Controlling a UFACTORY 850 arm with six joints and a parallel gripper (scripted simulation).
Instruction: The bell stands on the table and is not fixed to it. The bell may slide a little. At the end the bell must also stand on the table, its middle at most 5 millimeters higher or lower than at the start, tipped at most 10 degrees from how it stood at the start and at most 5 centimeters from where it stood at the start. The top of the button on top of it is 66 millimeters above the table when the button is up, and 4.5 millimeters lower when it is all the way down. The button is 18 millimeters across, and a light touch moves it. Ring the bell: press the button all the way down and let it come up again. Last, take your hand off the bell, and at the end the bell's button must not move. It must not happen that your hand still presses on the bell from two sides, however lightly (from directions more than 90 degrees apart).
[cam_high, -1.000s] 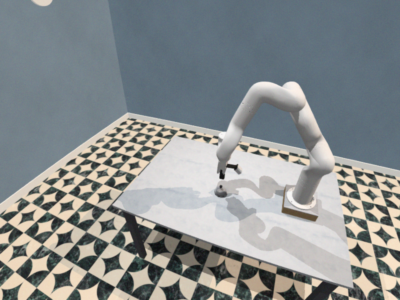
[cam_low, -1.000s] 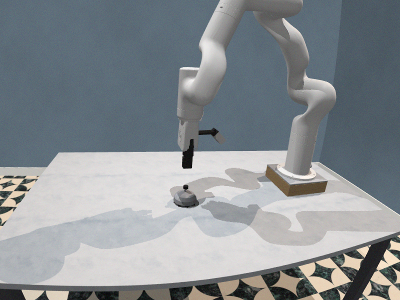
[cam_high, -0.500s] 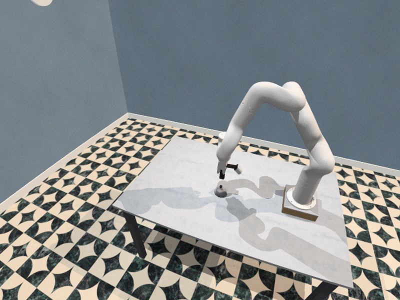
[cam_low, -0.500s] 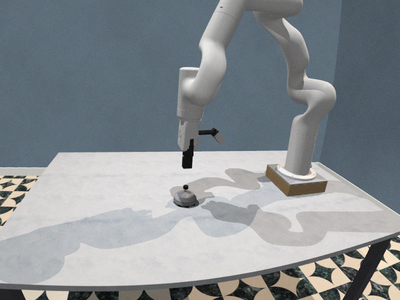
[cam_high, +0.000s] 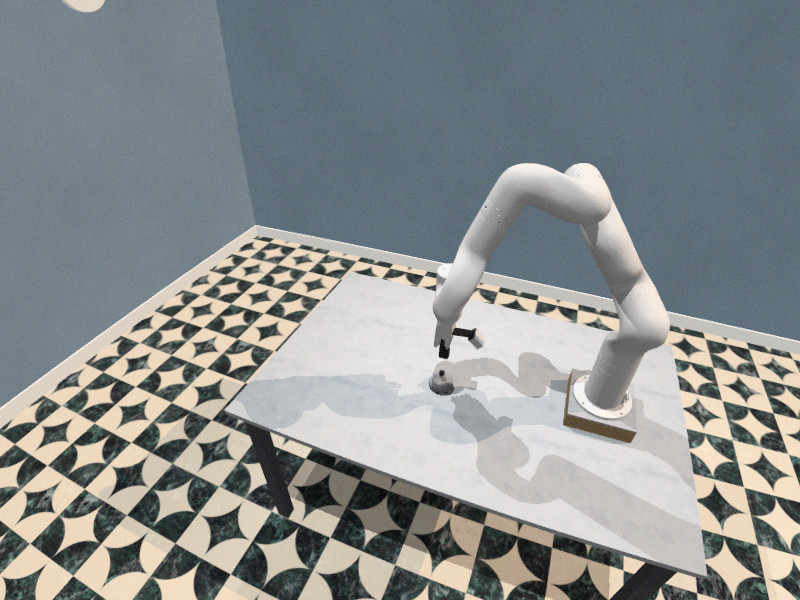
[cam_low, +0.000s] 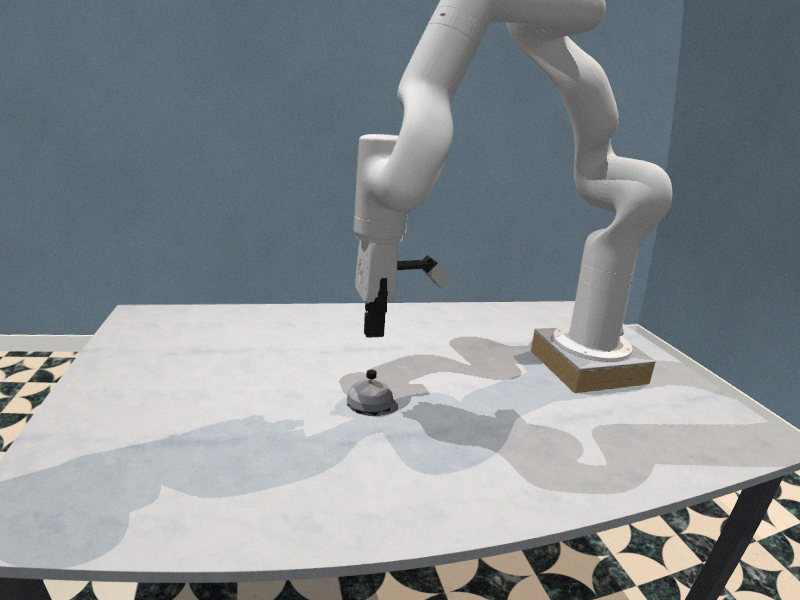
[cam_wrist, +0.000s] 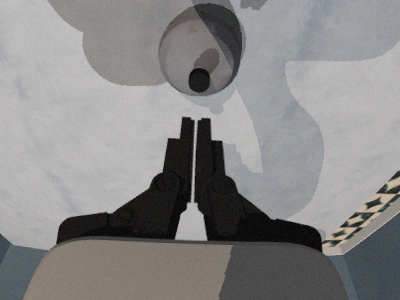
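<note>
Right now my hand is 100 mm above the black button. Also, from my hand: bell (120 mm below).
</note>
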